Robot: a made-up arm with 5 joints. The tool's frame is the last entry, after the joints.
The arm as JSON. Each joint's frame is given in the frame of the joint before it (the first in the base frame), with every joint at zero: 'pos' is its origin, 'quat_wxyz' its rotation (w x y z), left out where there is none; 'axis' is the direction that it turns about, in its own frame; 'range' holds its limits. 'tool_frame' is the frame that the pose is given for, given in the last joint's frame.
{
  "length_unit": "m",
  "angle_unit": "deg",
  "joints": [
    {
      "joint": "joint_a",
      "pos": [
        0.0,
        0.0,
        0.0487
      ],
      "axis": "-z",
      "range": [
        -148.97,
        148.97
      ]
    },
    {
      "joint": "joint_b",
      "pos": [
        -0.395,
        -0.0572,
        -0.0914
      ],
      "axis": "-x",
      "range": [
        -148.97,
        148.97
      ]
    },
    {
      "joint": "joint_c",
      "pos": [
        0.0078,
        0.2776,
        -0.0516
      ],
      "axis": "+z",
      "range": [
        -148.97,
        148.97
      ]
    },
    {
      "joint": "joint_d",
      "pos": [
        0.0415,
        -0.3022,
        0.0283
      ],
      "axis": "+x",
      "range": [
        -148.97,
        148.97
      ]
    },
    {
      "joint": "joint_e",
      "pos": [
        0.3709,
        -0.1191,
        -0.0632
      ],
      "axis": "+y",
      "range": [
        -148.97,
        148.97
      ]
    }
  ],
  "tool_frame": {
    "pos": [
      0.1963,
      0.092,
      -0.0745
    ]
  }
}
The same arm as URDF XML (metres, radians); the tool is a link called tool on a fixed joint. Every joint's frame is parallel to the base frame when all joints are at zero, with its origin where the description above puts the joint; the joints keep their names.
<robot name="arm">
  <joint name="joint_a" type="revolute">
    <parent link="base_link"/>
    <child link="link1"/>
    <origin xyz="0 0 0.0487" rpy="0 0 0"/>
    <axis xyz="0 0 -1"/>
    <limit lower="-2.6" upper="2.6"/>
  </joint>
  <joint name="joint_b" type="revolute">
    <parent link="link1"/>
    <child link="link2"/>
    <origin xyz="-0.395 -0.0572 -0.0914" rpy="0 0 0"/>
    <axis xyz="-1 0 0"/>
    <limit lower="-2.6" upper="2.6"/>
  </joint>
  <joint name="joint_c" type="revolute">
    <parent link="link2"/>
    <child link="link3"/>
    <origin xyz="0.0078 0.2776 -0.0516" rpy="0 0 0"/>
    <axis xyz="0 0 1"/>
    <limit lower="-2.6" upper="2.6"/>
  </joint>
  <joint name="joint_d" type="revolute">
    <parent link="link3"/>
    <child link="link4"/>
    <origin xyz="0.0415 -0.3022 0.0283" rpy="0 0 0"/>
    <axis xyz="1 0 0"/>
    <limit lower="-2.6" upper="2.6"/>
  </joint>
  <joint name="joint_e" type="revolute">
    <parent link="link4"/>
    <child link="link5"/>
    <origin xyz="0.3709 -0.1191 -0.0632" rpy="0 0 0"/>
    <axis xyz="0 1 0"/>
    <limit lower="-2.6" upper="2.6"/>
  </joint>
  <joint name="tool_fixed" type="fixed">
    <parent link="link5"/>
    <child link="tool"/>
    <origin xyz="0.1963 0.092 -0.0745" rpy="0 0 0"/>
  </joint>
  <link name="base_link"/>
  <link name="link1"/>
  <link name="link2"/>
  <link name="link3"/>
  <link name="link4"/>
  <link name="link5"/>
  <link name="tool"/>
</robot>

